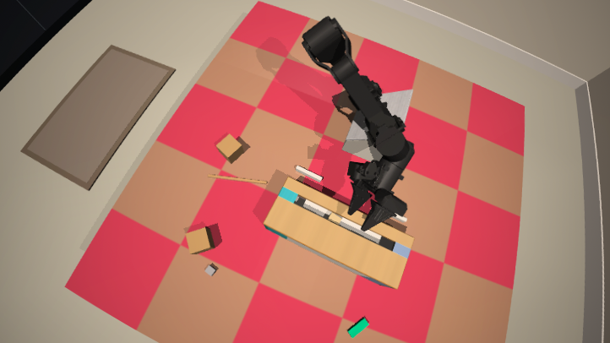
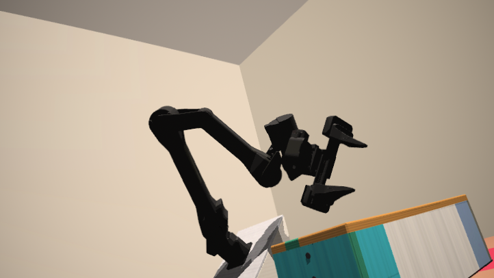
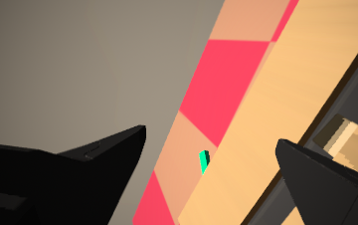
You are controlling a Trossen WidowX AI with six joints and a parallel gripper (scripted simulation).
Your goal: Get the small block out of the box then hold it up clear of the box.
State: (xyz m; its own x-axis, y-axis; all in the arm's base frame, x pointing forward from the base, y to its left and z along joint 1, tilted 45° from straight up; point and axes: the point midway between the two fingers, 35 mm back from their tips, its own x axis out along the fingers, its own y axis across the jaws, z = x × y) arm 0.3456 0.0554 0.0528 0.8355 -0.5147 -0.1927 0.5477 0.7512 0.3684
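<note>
Right now my gripper tip is 14 cm above the tan block, 3 cm to the left of it and 1 cm past it. The rest, counted from my gripper tip: box: 16 cm below, 2 cm behind; thin wooden stick: 35 cm to the right, 22 cm below, 6 cm behind; green block: 24 cm ahead, 22 cm below, 13 cm to the left.
</note>
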